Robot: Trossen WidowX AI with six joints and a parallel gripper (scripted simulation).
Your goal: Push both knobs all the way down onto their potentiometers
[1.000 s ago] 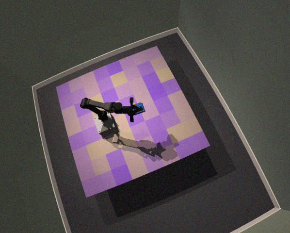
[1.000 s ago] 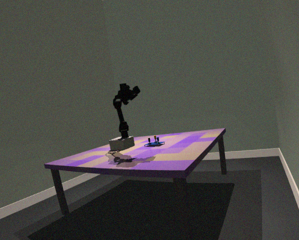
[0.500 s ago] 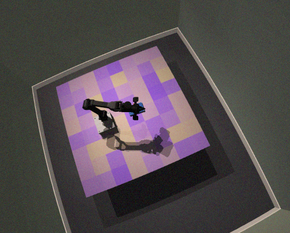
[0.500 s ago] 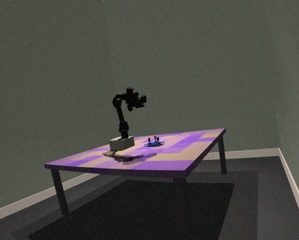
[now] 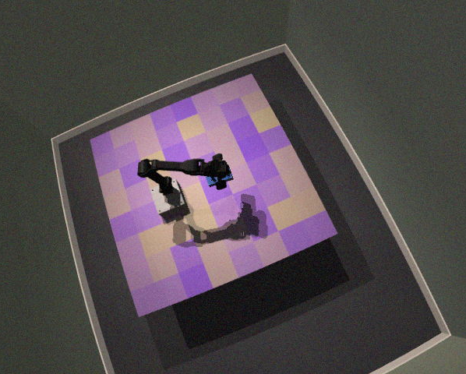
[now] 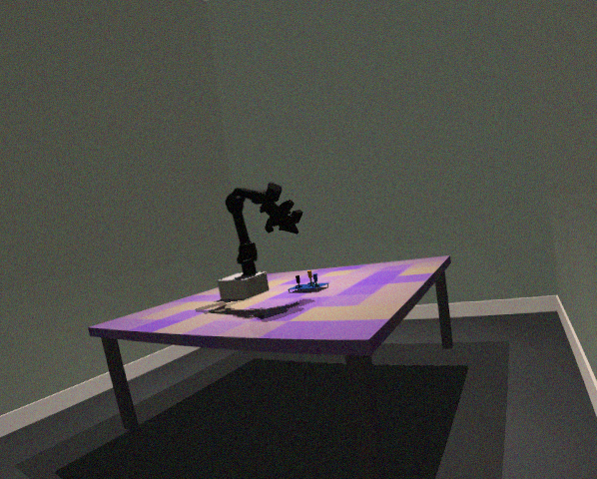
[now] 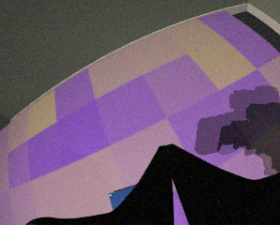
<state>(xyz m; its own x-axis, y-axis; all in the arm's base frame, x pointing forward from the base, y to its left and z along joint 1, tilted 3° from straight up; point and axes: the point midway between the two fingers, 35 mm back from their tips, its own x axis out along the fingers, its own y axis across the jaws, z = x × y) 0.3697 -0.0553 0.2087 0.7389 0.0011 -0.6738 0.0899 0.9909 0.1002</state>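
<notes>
The black knob lies 21 cm below my gripper tip, 12 cm behind it and 9 cm to the left of it.
</notes>
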